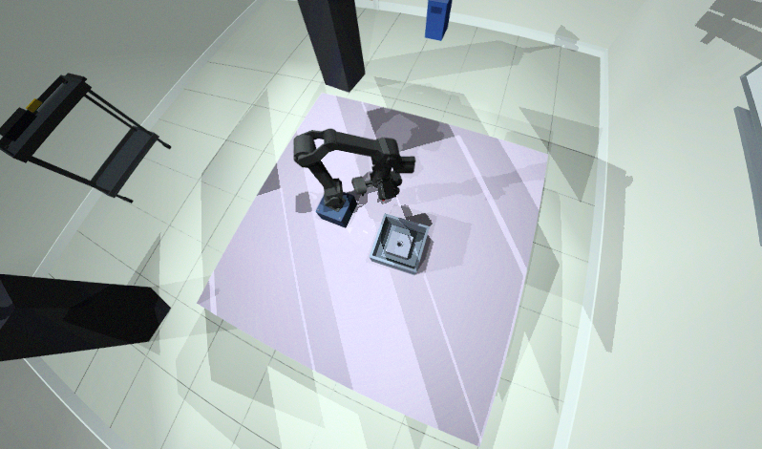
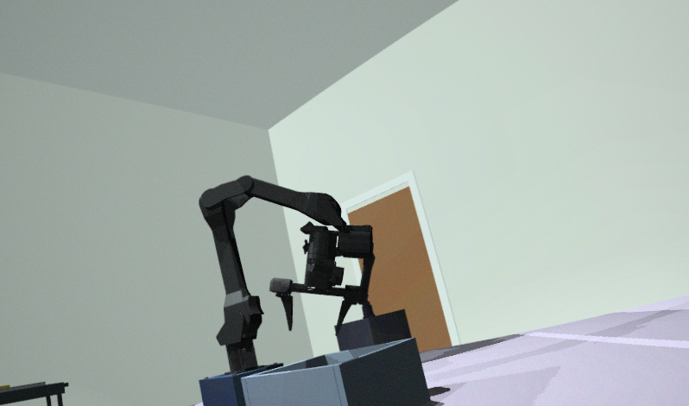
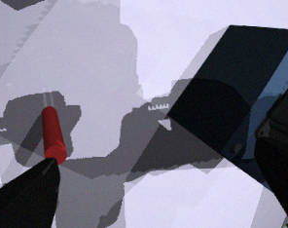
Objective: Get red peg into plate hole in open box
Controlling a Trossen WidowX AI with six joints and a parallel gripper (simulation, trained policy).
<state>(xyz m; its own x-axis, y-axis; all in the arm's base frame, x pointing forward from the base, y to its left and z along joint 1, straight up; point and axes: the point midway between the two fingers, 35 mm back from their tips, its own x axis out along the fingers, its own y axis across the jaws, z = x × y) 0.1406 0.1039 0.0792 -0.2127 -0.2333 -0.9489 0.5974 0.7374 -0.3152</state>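
Now: the red peg 1 cm ahead of my gripper tip, 5 cm to the left of it and 10 cm below it. Round my gripper tip: grey box: 19 cm ahead, 11 cm to the right, 11 cm below; grey plate: 19 cm ahead, 11 cm to the right, 9 cm below.
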